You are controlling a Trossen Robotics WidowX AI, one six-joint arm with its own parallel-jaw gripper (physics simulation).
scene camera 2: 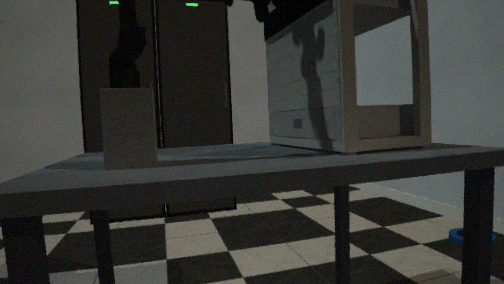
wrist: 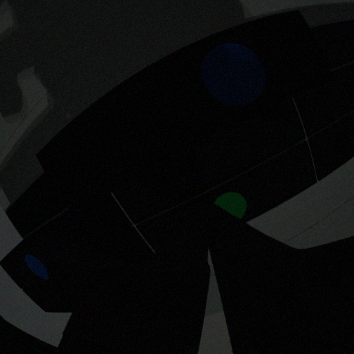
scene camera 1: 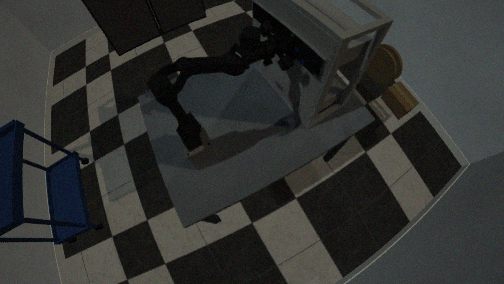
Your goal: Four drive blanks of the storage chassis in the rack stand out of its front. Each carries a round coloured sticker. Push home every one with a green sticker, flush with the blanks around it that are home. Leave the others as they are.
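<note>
The chassis [scene camera 1: 314, 63] is a dark band across the front of the rack [scene camera 1: 327, 82] [scene camera 2: 348, 100]. In the wrist view, one blank's large blue sticker [wrist: 233, 75] is at upper middle and looks nearer the camera. A green sticker [wrist: 231, 204] is below it, its lower left covered by my fingers. Another blue sticker [wrist: 37, 267] is at lower left. Scene camera 1 shows a small green spot [scene camera 1: 292, 36] and two blue spots. My gripper [scene camera 1: 285, 44] [wrist: 204, 210] is shut and empty, its tips at the green-stickered blank. Darkness hides contact and how far that blank stands out.
The rack stands on a grey table [scene camera 1: 240, 167] [scene camera 2: 240, 175], with pale panels below the chassis. The arm's pale base block [scene camera 2: 129, 127] stands at the table's other end. A blue cart [scene camera 1: 70, 197], dark cabinets [scene camera 1: 135, 22] [scene camera 2: 195, 75] and a brown box [scene camera 1: 400, 99] are around the table.
</note>
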